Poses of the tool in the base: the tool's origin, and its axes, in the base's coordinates. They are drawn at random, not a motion.
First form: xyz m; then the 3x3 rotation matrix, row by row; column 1 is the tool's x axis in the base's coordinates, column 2 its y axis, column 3 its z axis. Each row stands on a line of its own.
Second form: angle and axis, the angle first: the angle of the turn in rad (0 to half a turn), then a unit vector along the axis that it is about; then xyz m. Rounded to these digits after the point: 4 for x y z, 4 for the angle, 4 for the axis. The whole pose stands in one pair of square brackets.
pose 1, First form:
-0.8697 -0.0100 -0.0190
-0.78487 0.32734 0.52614
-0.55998 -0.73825 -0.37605
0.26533 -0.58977 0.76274
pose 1, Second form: [2.6471 -0.2252 0.2748 -0.9348 -0.8697 -0.0100 -0.0190]
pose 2, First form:
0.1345 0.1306 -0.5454
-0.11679 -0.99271 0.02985
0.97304 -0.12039 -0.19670
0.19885 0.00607 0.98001
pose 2, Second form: [1.6997 0.1022 -0.0852 0.9911 0.1345 0.1306 -0.5454]
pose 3, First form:
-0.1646 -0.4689 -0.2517
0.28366 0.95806 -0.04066
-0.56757 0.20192 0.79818
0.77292 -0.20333 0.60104
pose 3, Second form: [1.5275 -0.5012 -0.4072 -0.7635 -0.1646 -0.4689 -0.2517]
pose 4, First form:
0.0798 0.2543 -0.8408
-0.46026 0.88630 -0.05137
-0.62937 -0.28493 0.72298
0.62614 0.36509 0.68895
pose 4, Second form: [2.1272 -0.2107 -0.3989 -0.8924 0.0798 0.2543 -0.8408]
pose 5, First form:
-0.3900 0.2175 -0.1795
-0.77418 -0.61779 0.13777
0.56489 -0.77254 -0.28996
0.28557 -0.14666 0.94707
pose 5, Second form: [2.4978 0.1194 -0.1231 0.9852 -0.3900 0.2175 -0.1795]
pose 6, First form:
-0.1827 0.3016 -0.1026
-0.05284 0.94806 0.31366
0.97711 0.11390 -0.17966
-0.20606 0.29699 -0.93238
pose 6, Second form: [2.7809 0.6753 0.7364 0.0412 -0.1827 0.3016 -0.1026]
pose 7, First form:
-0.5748 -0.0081 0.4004
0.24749 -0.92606 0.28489
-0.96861 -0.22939 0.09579
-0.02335 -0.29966 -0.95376
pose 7, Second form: [2.8873 -0.7859 0.6126 -0.0846 -0.5748 -0.0081 0.4004]
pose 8, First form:
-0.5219 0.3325 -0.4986
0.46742 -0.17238 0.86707
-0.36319 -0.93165 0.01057
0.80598 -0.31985 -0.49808
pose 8, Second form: [2.9472 -0.8551 0.1581 -0.4938 -0.5219 0.3325 -0.4986]
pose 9, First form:
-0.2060 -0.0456 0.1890
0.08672 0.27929 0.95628
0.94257 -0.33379 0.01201
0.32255 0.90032 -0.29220
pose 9, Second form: [2.4491 0.6956 0.4963 0.5194 -0.2060 -0.0456 0.1890]
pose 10, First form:
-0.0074 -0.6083 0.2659
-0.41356 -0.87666 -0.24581
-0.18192 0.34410 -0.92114
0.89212 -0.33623 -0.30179
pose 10, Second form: [2.3263 0.4017 -0.7816 0.4772 -0.0074 -0.6083 0.2659]
